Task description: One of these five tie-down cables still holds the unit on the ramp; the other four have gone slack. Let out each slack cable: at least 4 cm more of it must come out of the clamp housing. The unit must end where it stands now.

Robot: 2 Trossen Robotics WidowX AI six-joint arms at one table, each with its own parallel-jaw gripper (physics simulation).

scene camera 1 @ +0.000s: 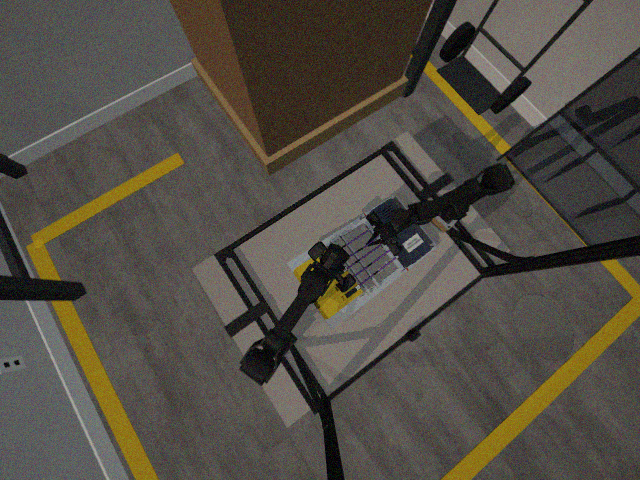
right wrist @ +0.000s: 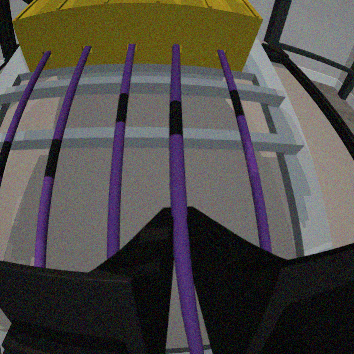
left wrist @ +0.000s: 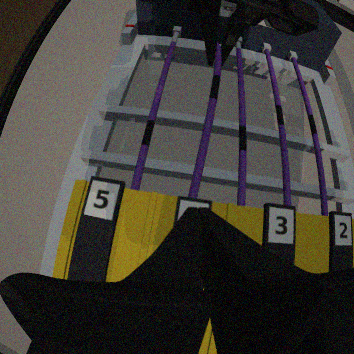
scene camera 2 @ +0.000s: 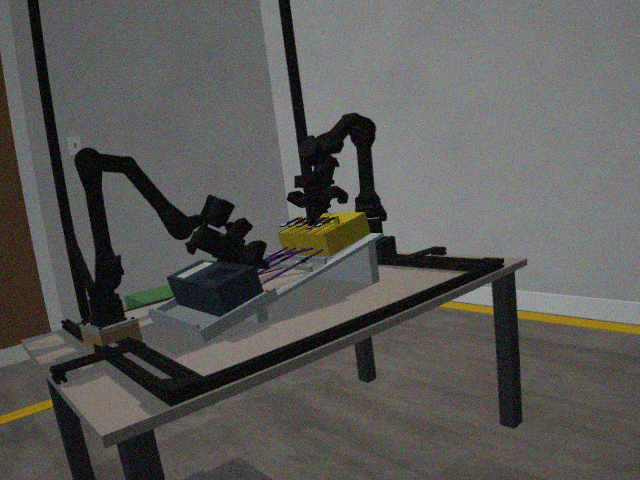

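Note:
The yellow clamp housing [scene camera 1: 330, 305] [scene camera 2: 347, 235] [right wrist: 135, 35] sits high on the grey ramp [scene camera 2: 361, 268]; the navy unit [scene camera 1: 418, 254] [scene camera 2: 222, 289] [left wrist: 167, 15] rests lower down. Five purple cables with black bands run between them. My right gripper [scene camera 2: 266, 263] [left wrist: 214, 66] [right wrist: 177, 216] is shut on the purple cable [left wrist: 202, 145] [right wrist: 176, 165] second from the left in the left wrist view, near the unit. My left gripper [scene camera 2: 311, 222] [left wrist: 195, 216] is shut and empty, its tips at the partly hidden label between lever 5 [left wrist: 87, 255] and lever 3 [left wrist: 281, 227]. Lever 1 is outside the left wrist view.
Two ramp crossbars [right wrist: 215, 142] lie beneath the cables. The neighbouring cables [right wrist: 116, 185] [right wrist: 252, 170] run close to the right fingers on both sides. Black rails [scene camera 1: 310, 198] edge the table [scene camera 2: 98, 397]. A green object [scene camera 2: 147, 296] lies behind the unit in scene camera 2.

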